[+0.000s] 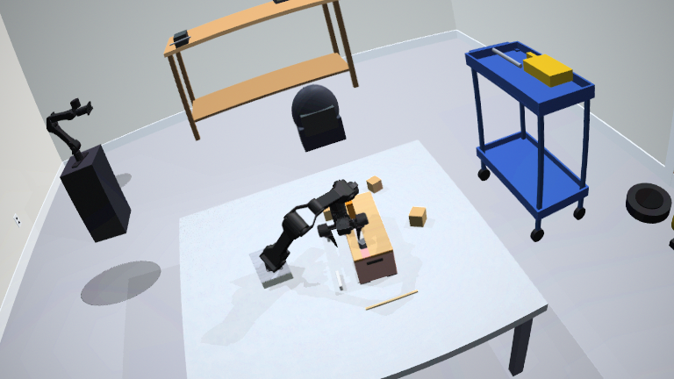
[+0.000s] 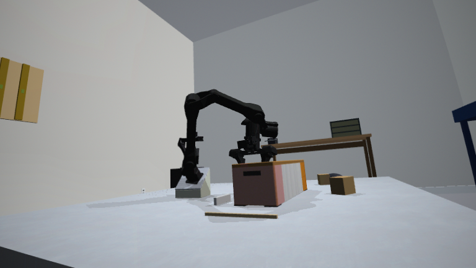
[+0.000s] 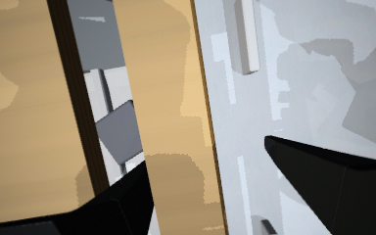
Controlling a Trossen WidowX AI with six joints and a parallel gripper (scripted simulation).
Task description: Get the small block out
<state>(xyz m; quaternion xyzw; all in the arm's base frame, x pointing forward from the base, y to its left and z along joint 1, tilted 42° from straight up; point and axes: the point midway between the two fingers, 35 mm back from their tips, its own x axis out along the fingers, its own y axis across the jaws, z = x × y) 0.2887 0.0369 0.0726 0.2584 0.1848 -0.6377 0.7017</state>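
The grey block lies 5 cm ahead of my gripper tip and 3 cm to the right of it. The rest, counted from my gripper tip: thin wooden stick: 28 cm to the right, 8 cm below, 8 cm ahead; then box: 4 cm to the left, 4 cm ahead, 2 cm below.
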